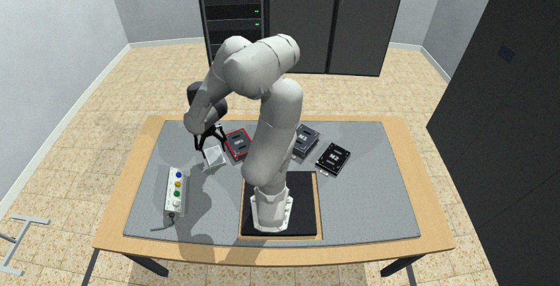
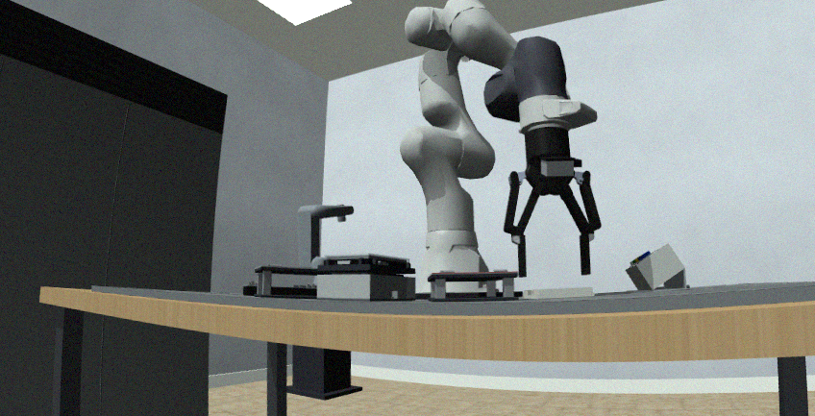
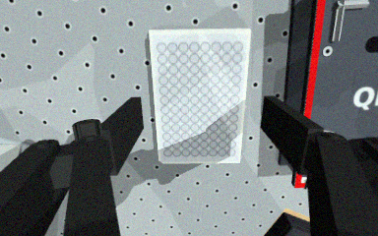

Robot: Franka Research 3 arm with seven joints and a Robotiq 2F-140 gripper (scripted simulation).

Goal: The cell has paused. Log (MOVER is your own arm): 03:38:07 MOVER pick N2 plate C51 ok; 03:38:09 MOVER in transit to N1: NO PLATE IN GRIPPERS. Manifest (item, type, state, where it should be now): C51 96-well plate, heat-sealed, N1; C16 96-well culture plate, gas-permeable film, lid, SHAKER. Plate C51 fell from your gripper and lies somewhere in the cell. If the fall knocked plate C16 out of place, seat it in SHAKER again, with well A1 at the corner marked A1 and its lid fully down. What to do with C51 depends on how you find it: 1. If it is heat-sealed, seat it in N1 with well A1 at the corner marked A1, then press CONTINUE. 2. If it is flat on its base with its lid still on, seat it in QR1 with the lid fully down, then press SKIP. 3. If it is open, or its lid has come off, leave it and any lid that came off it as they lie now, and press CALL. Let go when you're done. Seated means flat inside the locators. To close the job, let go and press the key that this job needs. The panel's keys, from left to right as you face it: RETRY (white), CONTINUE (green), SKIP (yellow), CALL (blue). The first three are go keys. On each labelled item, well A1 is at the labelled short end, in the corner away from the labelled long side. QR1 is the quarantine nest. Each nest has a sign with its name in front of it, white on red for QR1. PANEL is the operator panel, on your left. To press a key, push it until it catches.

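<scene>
The 96-well plate is 5 cm below my hand. From my hand the other things lie so: QR1 nest (8 cm ahead, 12 cm to the right, 2 cm below); then A1 mark (8 cm ahead, 36 cm to the right); then blue key (16 cm behind, 14 cm to the left, 1 cm above).
</scene>
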